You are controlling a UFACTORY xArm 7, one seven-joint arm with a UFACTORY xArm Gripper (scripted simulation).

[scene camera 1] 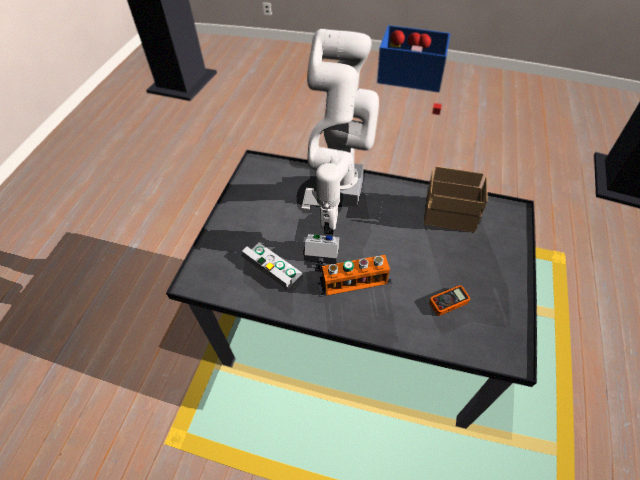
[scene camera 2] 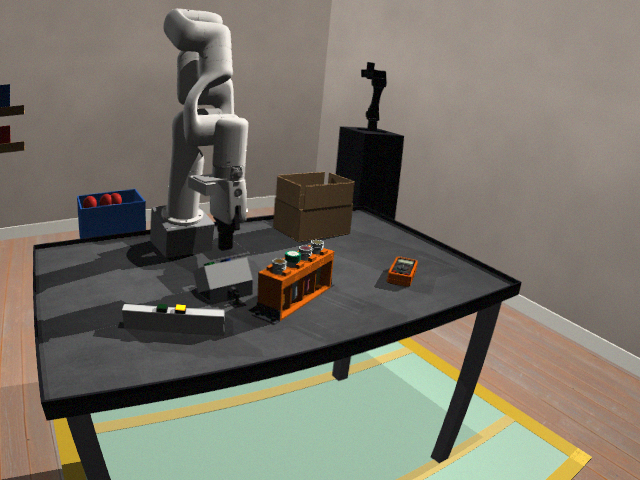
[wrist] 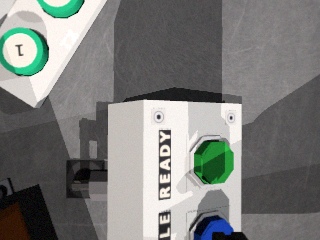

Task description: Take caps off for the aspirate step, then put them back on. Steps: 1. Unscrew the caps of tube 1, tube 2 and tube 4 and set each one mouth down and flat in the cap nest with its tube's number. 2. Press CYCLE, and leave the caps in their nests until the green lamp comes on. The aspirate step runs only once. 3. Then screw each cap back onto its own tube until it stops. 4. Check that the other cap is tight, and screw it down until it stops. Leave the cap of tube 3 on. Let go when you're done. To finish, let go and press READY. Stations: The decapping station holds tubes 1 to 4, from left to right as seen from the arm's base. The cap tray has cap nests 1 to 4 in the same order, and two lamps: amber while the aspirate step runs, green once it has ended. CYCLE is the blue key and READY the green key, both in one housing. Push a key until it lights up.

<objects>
cardboard box: scene camera 1; scene camera 2; not seen in the wrist view (out of frame)
same spot on cardboard box: [scene camera 1: 453, 206] = [scene camera 2: 326, 197]
</objects>
